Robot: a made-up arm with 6 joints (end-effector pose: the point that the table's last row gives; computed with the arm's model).
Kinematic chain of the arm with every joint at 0, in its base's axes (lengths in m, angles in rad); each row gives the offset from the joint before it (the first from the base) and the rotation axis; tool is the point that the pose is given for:
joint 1: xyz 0 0 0.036 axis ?
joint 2: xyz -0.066 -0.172 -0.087 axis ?
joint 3: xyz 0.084 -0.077 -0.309 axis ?
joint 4: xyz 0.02 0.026 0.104 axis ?
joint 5: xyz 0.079 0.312 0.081 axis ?
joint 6: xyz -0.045 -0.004 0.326 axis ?
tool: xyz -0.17 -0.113 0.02
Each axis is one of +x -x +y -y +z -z.
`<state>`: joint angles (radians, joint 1 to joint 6).
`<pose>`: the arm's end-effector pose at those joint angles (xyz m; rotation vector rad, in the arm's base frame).
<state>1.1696 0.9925 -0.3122 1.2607 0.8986 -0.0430</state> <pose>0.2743 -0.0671 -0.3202 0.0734 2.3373 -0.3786</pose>
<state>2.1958 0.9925 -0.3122 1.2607 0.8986 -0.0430</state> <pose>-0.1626 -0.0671 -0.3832 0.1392 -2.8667 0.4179</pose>
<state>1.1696 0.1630 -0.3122 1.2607 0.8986 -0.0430</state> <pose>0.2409 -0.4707 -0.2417 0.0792 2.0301 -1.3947</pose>
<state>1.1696 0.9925 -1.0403 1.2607 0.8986 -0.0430</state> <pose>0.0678 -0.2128 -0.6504 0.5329 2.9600 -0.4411</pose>
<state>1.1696 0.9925 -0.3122 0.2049 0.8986 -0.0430</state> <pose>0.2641 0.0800 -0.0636 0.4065 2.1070 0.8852</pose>
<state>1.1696 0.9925 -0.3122 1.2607 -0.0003 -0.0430</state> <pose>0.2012 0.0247 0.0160 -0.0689 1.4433 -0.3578</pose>
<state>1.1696 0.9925 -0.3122 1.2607 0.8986 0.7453</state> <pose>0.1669 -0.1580 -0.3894 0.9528 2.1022 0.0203</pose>
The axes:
joint 1: +y
joint 2: +z
joint 3: -x
joint 4: -z
joint 5: +y
joint 6: +z

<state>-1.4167 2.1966 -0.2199 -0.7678 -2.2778 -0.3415</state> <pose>0.5444 -0.3428 -0.1915 1.4017 -0.0553 2.3725</pose>
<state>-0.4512 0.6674 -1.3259 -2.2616 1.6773 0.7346</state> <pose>-0.0814 -0.5216 -0.0657 -1.7183 -0.3702 2.5344</pose>
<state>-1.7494 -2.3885 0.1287 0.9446 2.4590 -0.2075</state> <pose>0.4198 -0.3503 -0.5839 -2.6540 -0.2968 -1.4320</pose>
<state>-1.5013 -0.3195 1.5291 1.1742 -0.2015 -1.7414</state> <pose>0.7355 0.0785 0.5464 -0.7658 1.2918 1.4458</pose>
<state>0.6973 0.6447 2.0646 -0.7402 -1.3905 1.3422</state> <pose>-0.5429 -0.1170 -0.1248 0.4749 -0.0469 -2.5682</pose>
